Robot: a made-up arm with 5 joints.
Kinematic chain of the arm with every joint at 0, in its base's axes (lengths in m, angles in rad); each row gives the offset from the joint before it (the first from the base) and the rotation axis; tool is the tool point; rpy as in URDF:
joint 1: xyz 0.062 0 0.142 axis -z
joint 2: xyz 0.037 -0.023 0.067 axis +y
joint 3: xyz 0.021 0 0.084 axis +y
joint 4: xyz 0.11 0 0.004 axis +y
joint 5: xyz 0.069 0.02 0 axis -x
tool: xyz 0 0 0 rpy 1.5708 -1.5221 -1.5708
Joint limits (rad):
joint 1: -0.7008..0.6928
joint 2: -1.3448..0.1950
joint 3: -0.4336..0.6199
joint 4: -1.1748..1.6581
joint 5: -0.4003..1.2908
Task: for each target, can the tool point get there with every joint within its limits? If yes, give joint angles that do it. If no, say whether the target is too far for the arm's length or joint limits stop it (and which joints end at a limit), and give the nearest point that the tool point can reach.
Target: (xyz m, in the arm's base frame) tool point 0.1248 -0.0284 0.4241
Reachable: yes | joints 0.3809 -1.0214 0.0307 -0.0377 0.4497
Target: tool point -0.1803 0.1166 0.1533
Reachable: no: joint limits stop it (at a limit: joint 2, joint 3, joint 4) | nearest point -0.0592 0.0583 0.3680 | short by 0.253 m
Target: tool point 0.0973 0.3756 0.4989
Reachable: no: too far | nearest point 0.2108 0.1216 0.4027 | short by 0.294 m
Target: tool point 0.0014 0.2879 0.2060
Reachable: no: joint limits stop it (at a limit: joint 1) | nearest point 0.1704 0.0875 0.2060 | short by 0.262 m
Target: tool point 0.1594 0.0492 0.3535
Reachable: yes | joints -0.4955 -1.1222 0.2747 0.7886 0.9655
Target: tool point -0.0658 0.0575 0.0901
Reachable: no: joint limits stop it (at a limit: joint 1, joint 2, joint 3, joint 4) | nearest point 0.1389 0.0610 0.1673 | short by 0.219 m
